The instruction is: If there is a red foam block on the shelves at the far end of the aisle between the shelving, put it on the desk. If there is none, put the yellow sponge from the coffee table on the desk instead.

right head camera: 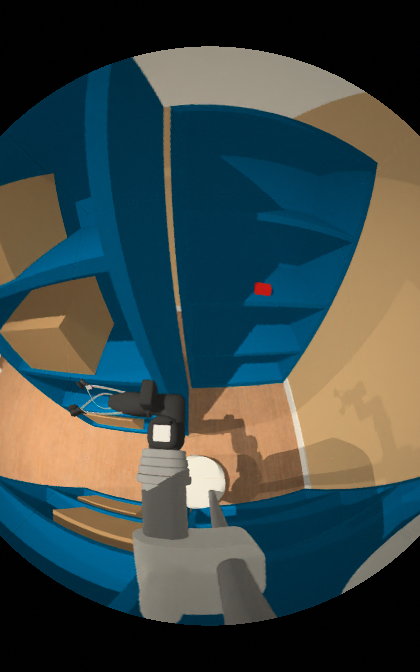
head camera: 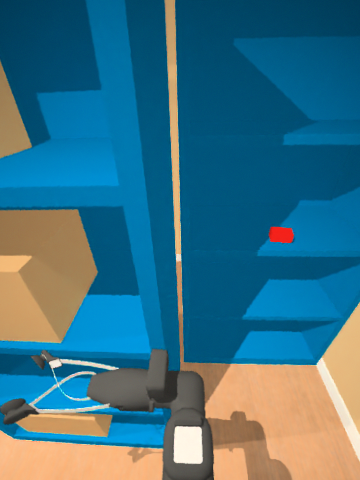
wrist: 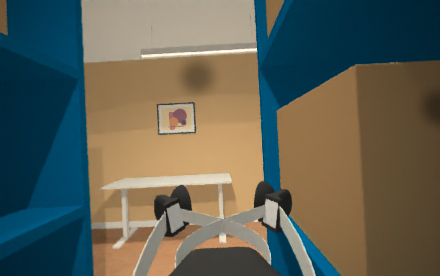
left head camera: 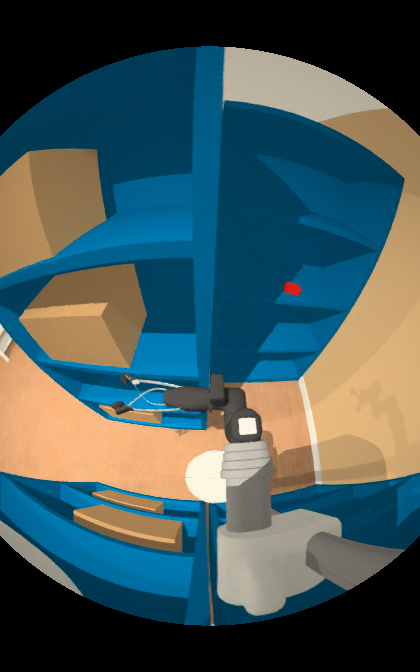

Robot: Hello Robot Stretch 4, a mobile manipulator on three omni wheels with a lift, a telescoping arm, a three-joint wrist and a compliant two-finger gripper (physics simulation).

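Frame: origin at the robot's base, x back, y right, z up, level; millimetres.
Seen in the pictures: gripper, fingertip midpoint: point(head camera: 17, 382) point(wrist: 222, 199).
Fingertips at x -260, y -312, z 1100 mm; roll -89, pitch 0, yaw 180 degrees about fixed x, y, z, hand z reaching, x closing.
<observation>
A point is followed by its place in that frame.
A small red block point(head camera: 281, 235) @[x -904, y 418, z 1000 mm] point(left head camera: 292, 288) point(right head camera: 263, 289) lies on a middle board of the blue shelf unit at the right, near the board's front edge and close to the shaded part of the unit. My gripper point(head camera: 30, 384) point(left head camera: 123, 393) point(right head camera: 78, 397) point(wrist: 222, 199) @[x -260, y -312, z 1101 mm] is open and empty. It points left along the aisle, low in front of the left shelf unit and well away from the red block. A white desk point(wrist: 170, 181) @[x 394, y -3301, z 692 mm] stands beyond the aisle, against the far wall in the wrist view. The yellow sponge and the coffee table do not show.
Blue shelving point(head camera: 112, 165) @[x -500, y -140, z 1420 mm] with large cardboard boxes point(head camera: 45, 295) @[x -444, y -353, z 1125 mm] point(left head camera: 85, 320) point(wrist: 320, 165) @[x -415, y -477, z 1109 mm] stands close by the gripper. More shelving with flat boxes point(left head camera: 127, 527) stands on the opposite side. A tan wall point(left head camera: 360, 350) point(right head camera: 345, 350) with a white skirting closes the right end. A framed picture point(wrist: 176, 118) @[x 375, y -3862, z 1516 mm] hangs above the desk.
</observation>
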